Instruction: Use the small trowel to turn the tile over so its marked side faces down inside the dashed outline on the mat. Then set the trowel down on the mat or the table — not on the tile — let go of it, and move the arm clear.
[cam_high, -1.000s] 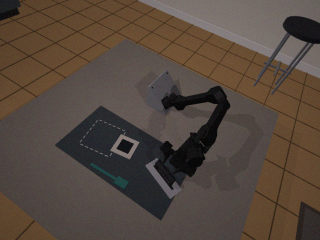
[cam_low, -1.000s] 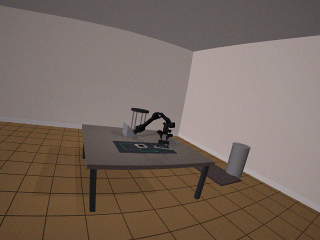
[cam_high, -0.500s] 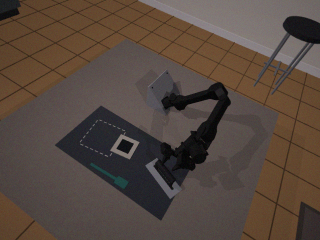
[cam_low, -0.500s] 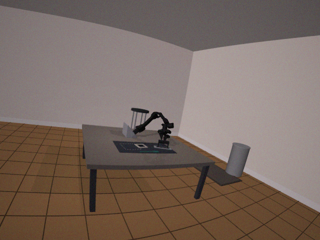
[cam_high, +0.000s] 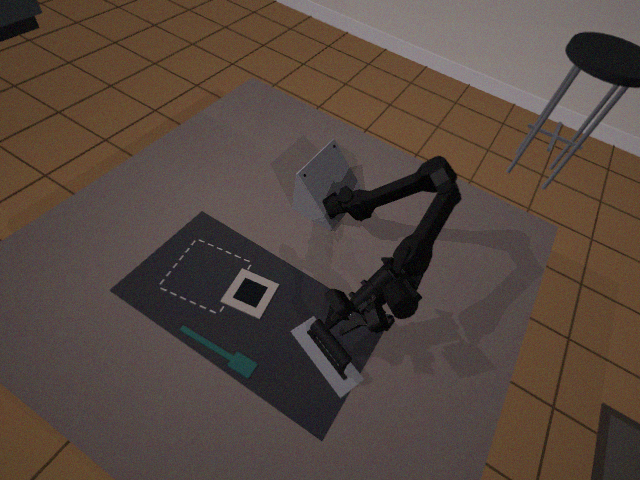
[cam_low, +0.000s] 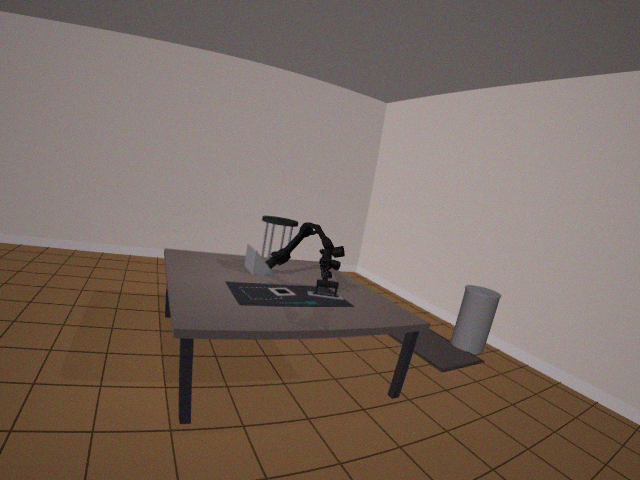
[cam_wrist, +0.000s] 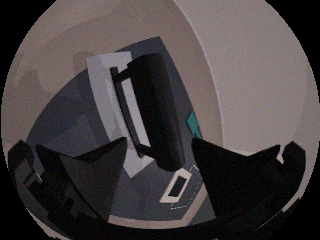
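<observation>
Now: gripper tip 5 cm short of the dark mat, 21 cm to the left of it and 10 cm above it. From my gripper tip the other things lie so: tile (3 cm ahead, 24 cm to the right, 8 cm below); teal trowel (19 cm ahead, 17 cm to the right, 8 cm below).
</observation>
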